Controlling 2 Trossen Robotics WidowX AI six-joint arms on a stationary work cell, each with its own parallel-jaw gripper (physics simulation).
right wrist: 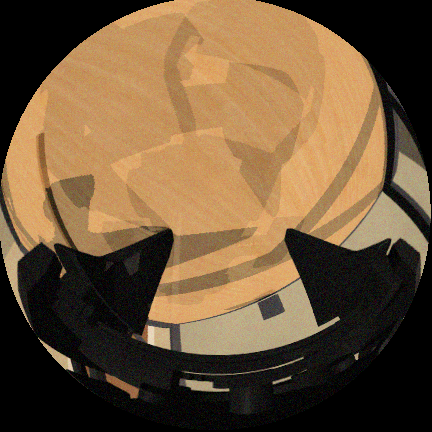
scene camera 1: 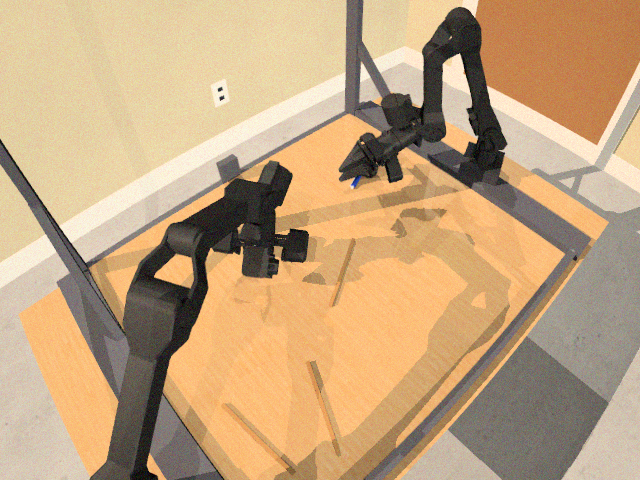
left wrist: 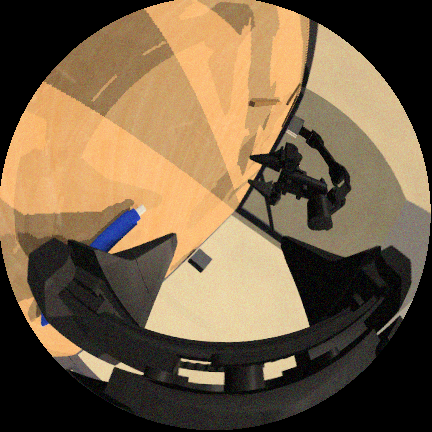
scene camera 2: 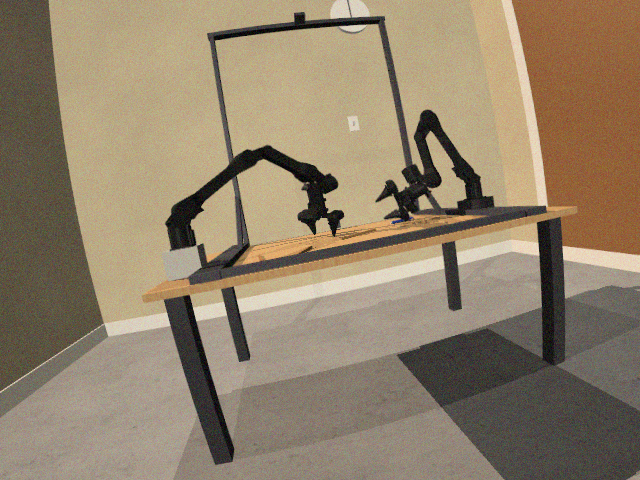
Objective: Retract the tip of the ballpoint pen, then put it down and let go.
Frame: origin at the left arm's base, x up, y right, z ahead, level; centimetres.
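Seen in the pictures: left gripper, between the fingertips: (scene camera 1: 339,176) (left wrist: 230,240) (scene camera 2: 379,210); right gripper, between the fingertips: (right wrist: 230,235) (left wrist: 248,169) (scene camera 2: 324,235); left arm's base, origin of its link: (scene camera 1: 483,157) (scene camera 2: 475,198); right arm's base, origin of its link: (scene camera 2: 183,247).
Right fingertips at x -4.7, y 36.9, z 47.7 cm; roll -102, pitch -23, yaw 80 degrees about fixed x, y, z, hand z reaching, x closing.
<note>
Pixels of each thing's middle, then the offset from my right fingertips to it. Level surfaces: height alone.
- blue ballpoint pen, middle of its body: (left wrist: 73,277) (scene camera 1: 362,169) (scene camera 2: 402,220) dx -0.3, dy -8.9, dz -34.5 cm
- table, height of its surface: dx -0.8 cm
- small grey block, middle of its body: (scene camera 1: 228,168) (right wrist: 270,306) (left wrist: 199,259) dx +2.3, dy +20.7, dz -18.5 cm
The blue ballpoint pen (scene camera 1: 355,182) (scene camera 2: 401,221) (left wrist: 115,231) lies on the wooden table near the left arm, with a short white end showing. Whether that end is the tip or the button cannot be told. My left gripper (scene camera 1: 340,174) (scene camera 2: 381,208) (left wrist: 230,240) is open with nothing between its fingers. In the left wrist view one finger hides the middle of the pen, which lies outside the finger gap. My right gripper (scene camera 2: 324,235) (right wrist: 230,235) is open and empty, pointing down above the table, well away from the pen.
Three thin wooden strips (scene camera 1: 342,272) (scene camera 1: 324,408) (scene camera 1: 258,438) lie on the table (scene camera 1: 372,330). A dark upright post (scene camera 1: 353,62) stands at the back corner. A small grey block (scene camera 1: 227,167) sits at the back edge.
</note>
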